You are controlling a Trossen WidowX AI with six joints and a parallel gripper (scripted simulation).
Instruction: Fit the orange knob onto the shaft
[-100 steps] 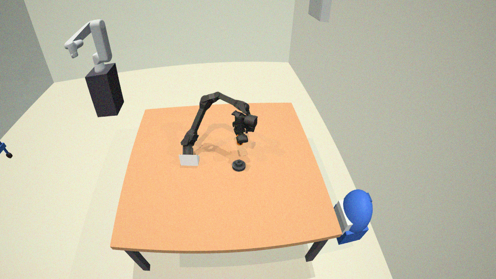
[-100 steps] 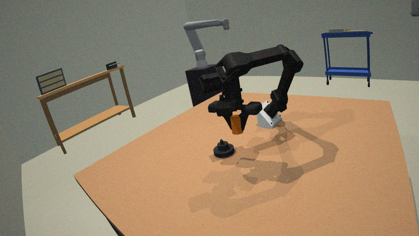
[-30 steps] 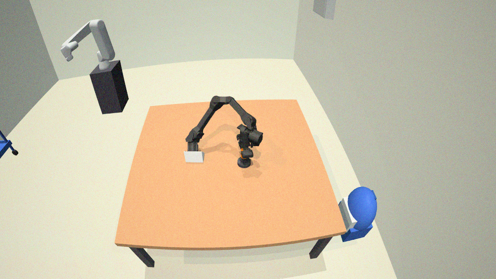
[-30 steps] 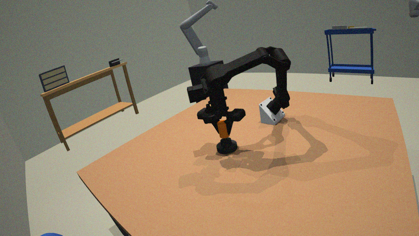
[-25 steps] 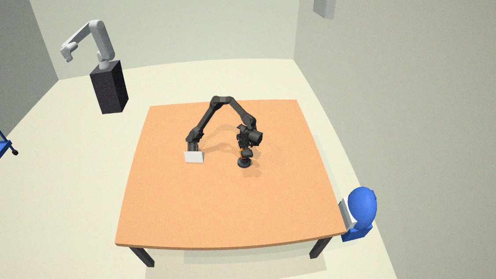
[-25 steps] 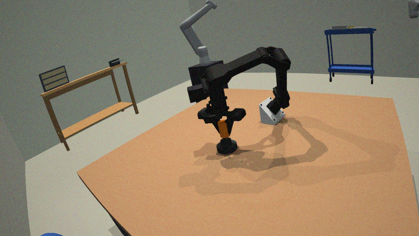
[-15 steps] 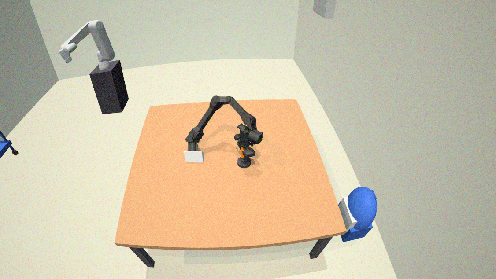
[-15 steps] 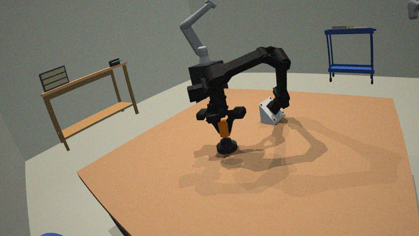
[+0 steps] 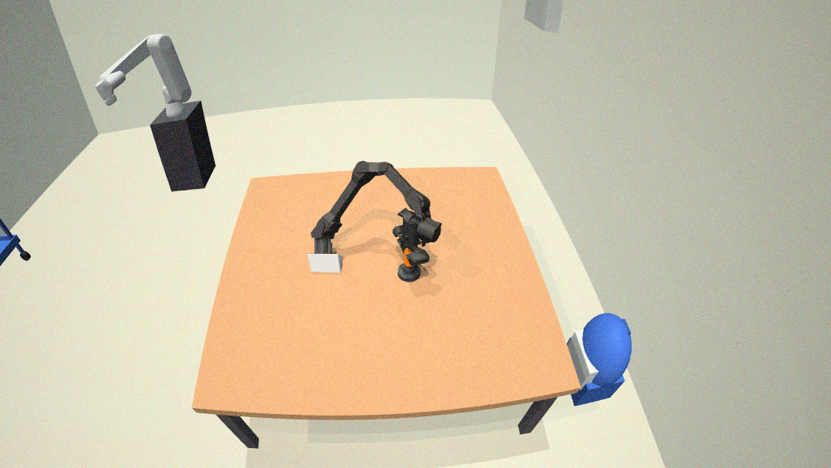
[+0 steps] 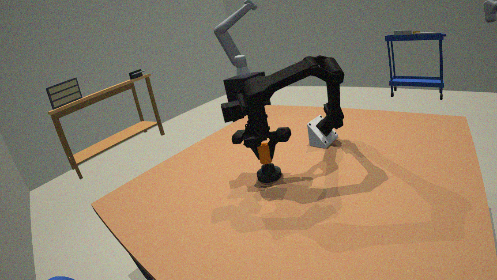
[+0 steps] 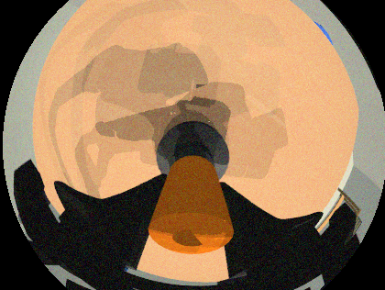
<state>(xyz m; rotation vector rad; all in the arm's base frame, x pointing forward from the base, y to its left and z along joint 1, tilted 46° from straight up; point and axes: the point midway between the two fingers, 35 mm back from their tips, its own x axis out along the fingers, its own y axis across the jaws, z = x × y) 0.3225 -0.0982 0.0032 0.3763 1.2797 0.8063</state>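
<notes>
My gripper tip is now 2 cm below the orange knob. From my gripper tip the other things lie so: dark round pedestal (4 cm below).
</notes>
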